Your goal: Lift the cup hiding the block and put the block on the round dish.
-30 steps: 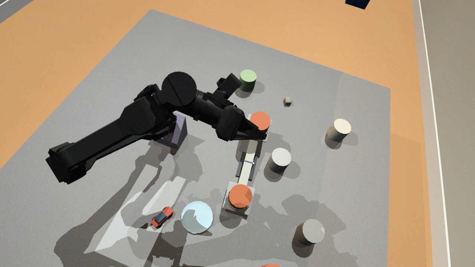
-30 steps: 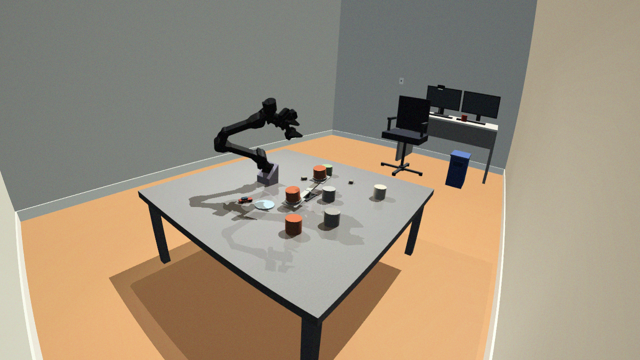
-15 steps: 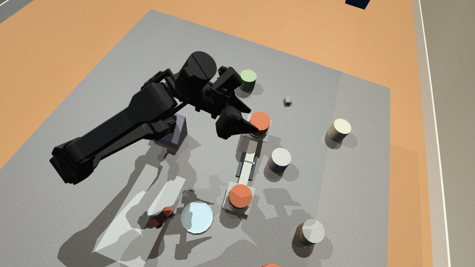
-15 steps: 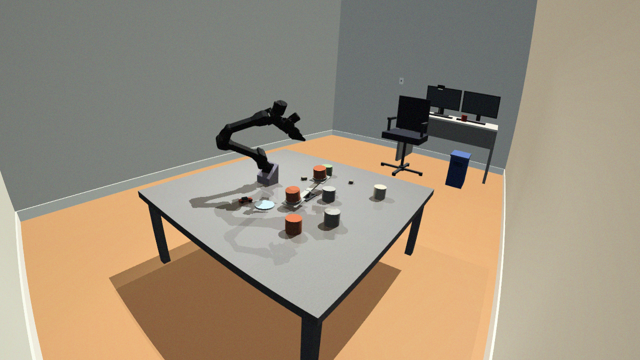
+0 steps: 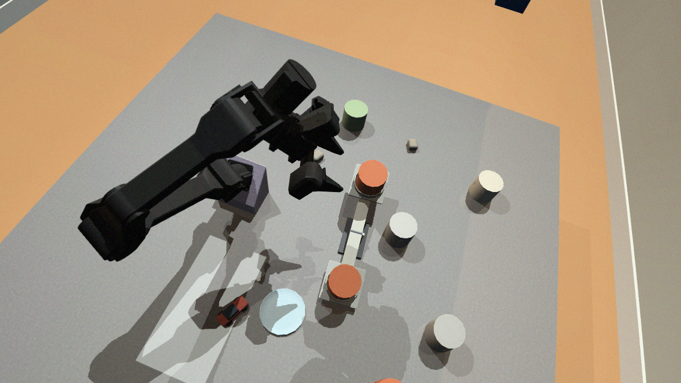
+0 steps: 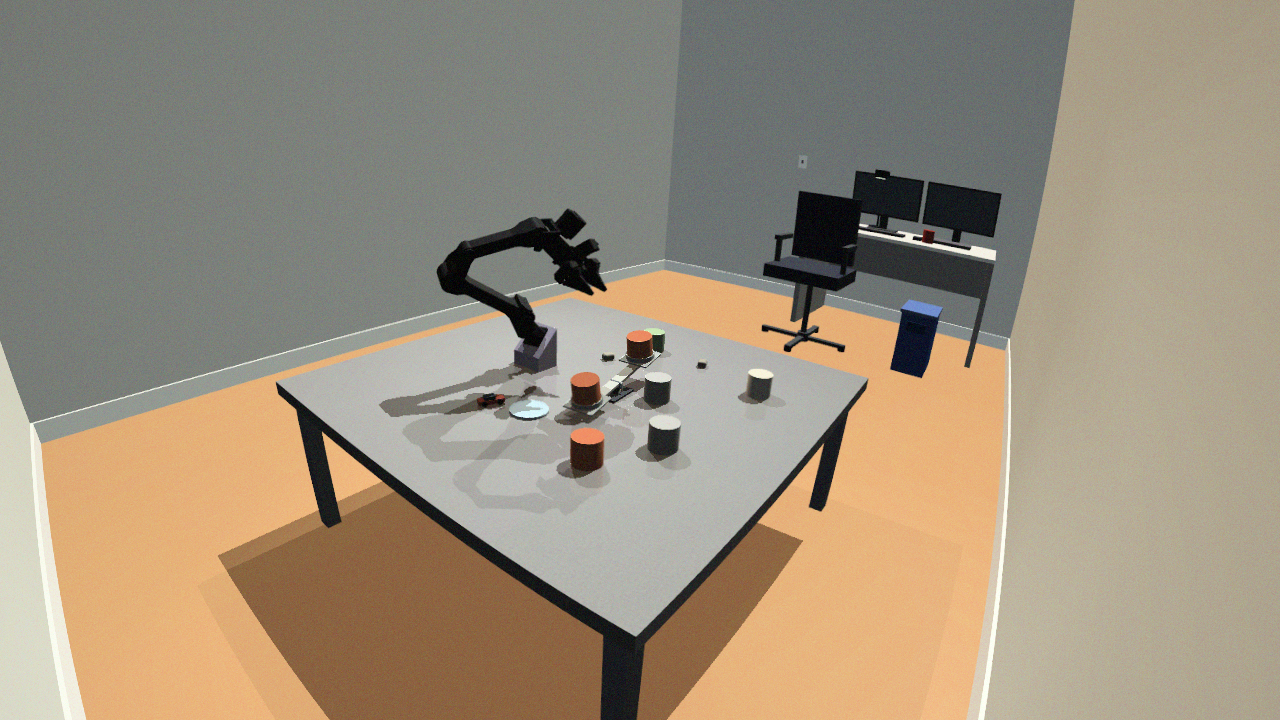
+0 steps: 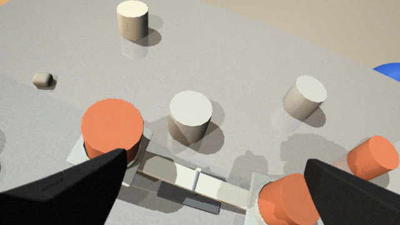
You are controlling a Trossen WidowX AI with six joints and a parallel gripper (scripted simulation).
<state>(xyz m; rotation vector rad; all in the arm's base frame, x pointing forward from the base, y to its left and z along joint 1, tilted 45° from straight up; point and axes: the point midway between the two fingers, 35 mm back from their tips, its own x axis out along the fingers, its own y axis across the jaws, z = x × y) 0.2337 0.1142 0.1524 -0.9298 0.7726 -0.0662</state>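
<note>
My gripper tip is 7 cm short of the grey-white block, 14 cm to the left of it and 23 cm above it. Also, from my gripper tip: pale blue round dish (4 cm behind, 23 cm to the right, 27 cm below); then green cup (3 cm behind, 37 cm to the left, 23 cm below); then cream cup (36 cm ahead, 26 cm to the left, 23 cm below).
</note>
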